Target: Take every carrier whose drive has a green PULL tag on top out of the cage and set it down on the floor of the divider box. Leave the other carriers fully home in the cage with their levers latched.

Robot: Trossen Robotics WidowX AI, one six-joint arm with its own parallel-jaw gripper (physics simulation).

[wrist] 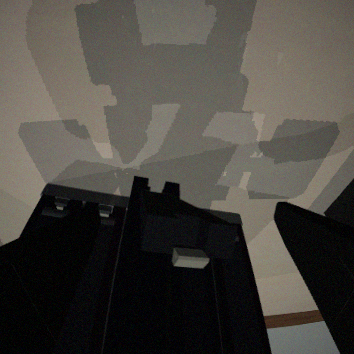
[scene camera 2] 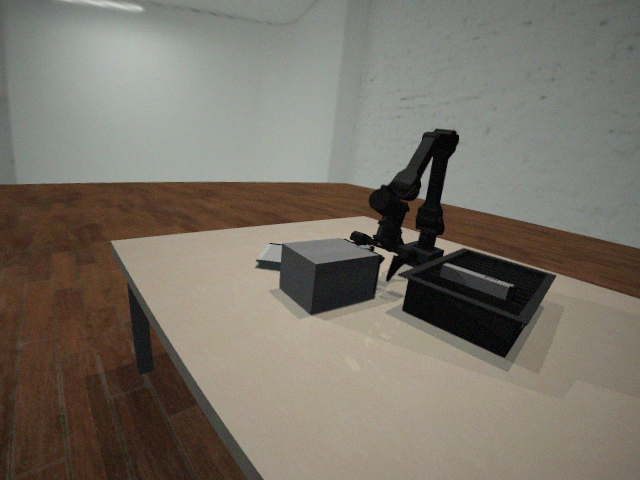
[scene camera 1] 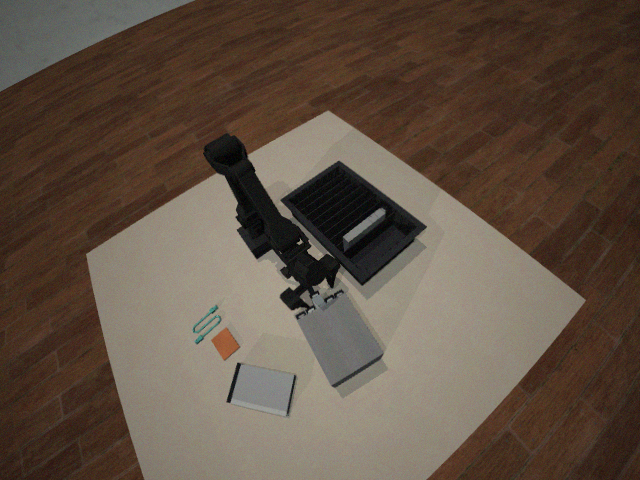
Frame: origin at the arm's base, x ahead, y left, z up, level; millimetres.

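Seen in the pictures: gripper, fingertip midpoint: (wrist: 188, 211); arm's base at its link origin: (scene camera 2: 425, 247) (scene camera 1: 256, 228).
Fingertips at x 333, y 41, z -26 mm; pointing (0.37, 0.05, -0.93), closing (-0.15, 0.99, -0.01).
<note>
Offsets run from my fingertips to a thing's top centre. "spot": to the spot under its first point.
The grey drive cage {dy -30, dx +133, dz +84 mm} (scene camera 1: 342, 343) (scene camera 2: 328, 273) stands on the table with its open front toward the arm. In the wrist view the dark carrier fronts (wrist: 88, 225) fill the lower half, and one middle carrier (wrist: 182, 228) shows a lever with a pale grey tip {spot: dy -12, dx -49, dz +46 mm} (wrist: 189, 258). My gripper (scene camera 1: 313, 291) (scene camera 2: 377, 252) (wrist: 188, 211) is open and empty, right at the cage front, its fingers either side of that middle carrier. One grey carrier {dy +241, dx -86, dz +77 mm} (scene camera 1: 364, 228) (scene camera 2: 475, 281) lies on the floor of the black divider box {dy +235, dx -165, dz +57 mm} (scene camera 1: 409, 224) (scene camera 2: 461, 314).
A teal clip {dy -345, dx -157, dz -26 mm} (scene camera 1: 206, 324), an orange pad {dy -317, dx -65, dz -30 mm} (scene camera 1: 225, 343) and a grey notebook {dy -280, dx +111, dz -8 mm} (scene camera 1: 262, 390) lie left of the cage. The divider box stands close to the right of the arm's base (scene camera 1: 253, 240). The table edge (scene camera 2: 175, 367) runs near the front.
</note>
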